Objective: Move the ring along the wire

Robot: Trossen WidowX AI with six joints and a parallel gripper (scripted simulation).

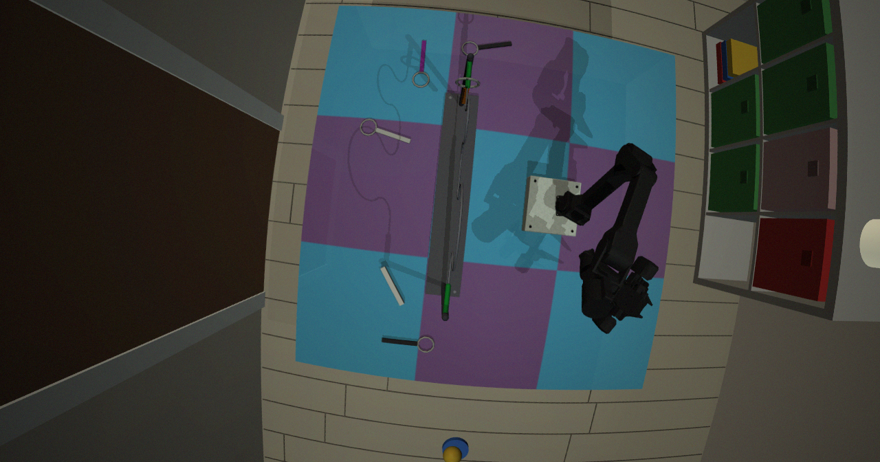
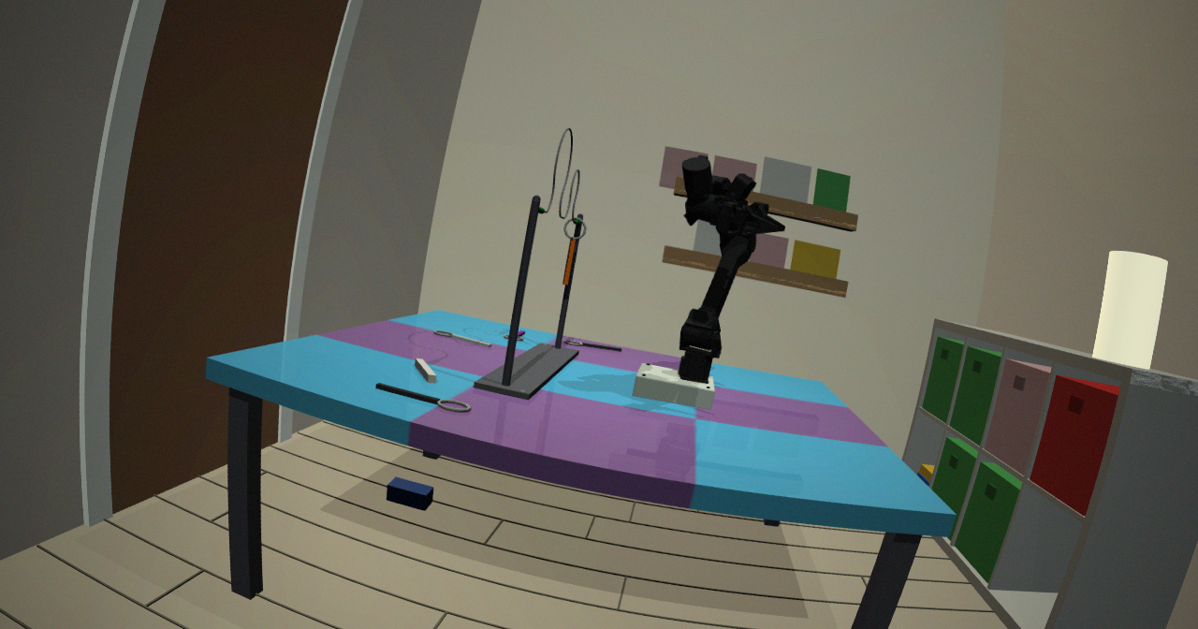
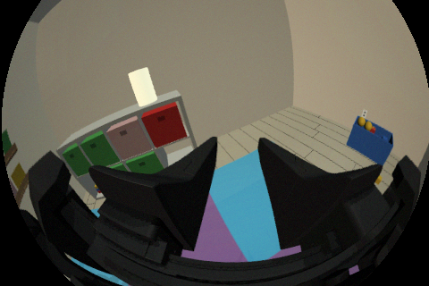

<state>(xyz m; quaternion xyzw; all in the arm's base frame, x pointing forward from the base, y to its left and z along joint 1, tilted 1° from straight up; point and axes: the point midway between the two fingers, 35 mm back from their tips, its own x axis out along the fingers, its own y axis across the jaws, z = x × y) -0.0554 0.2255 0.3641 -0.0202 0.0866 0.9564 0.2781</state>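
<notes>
The orange-handled ring is 430 mm ahead of my gripper tip, 520 mm to the right of it and 110 mm below it. The rest, counted from my gripper tip: white bar: 640 mm ahead, 20 mm to the left, 390 mm below.
</notes>
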